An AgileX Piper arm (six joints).
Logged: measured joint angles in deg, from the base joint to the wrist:
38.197 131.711 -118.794 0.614 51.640 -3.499
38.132 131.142 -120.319 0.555 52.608 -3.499
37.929 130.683 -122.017 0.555 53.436 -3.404
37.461 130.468 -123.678 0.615 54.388 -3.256
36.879 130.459 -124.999 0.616 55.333 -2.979
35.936 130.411 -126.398 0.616 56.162 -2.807
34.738 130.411 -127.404 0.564 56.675 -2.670
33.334 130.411 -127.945 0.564 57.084 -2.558
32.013 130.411 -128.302 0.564 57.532 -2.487
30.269 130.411 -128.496 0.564 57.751 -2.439
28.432 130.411 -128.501 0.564 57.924 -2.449
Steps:
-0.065 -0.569 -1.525 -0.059 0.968 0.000
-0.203 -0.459 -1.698 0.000 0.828 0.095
-0.468 -0.215 -1.661 0.060 0.952 0.148
-0.582 -0.009 -1.321 0.001 0.945 0.277
-0.943 -0.048 -1.399 0.000 0.829 0.172
-1.198 0.000 -1.006 -0.052 0.513 0.137
-1.404 0.000 -0.541 0.000 0.409 0.112
-1.321 0.000 -0.357 0.000 0.448 0.071
-1.744 0.000 -0.194 0.000 0.219 0.048
-1.837 0.000 -0.005 0.000 0.173 -0.010

